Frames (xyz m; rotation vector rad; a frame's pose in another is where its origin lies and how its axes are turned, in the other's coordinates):
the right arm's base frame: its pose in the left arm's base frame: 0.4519 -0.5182 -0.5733 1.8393 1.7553 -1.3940
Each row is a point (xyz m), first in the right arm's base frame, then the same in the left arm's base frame.
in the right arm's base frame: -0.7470 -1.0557 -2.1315
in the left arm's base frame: 0.6359 0.8117 1.5275
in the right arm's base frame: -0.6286 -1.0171 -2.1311
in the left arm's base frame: 0.6483 0.8778 1.4227
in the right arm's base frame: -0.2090 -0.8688 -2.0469
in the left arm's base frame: 0.6647 1.0490 1.0037
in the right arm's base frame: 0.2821 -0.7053 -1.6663
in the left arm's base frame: 0.5464 1.0473 0.3722
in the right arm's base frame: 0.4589 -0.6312 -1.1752
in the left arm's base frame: 0.3557 0.7859 -0.0440
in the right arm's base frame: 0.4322 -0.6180 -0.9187
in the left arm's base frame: 0.2550 0.5794 -0.1618
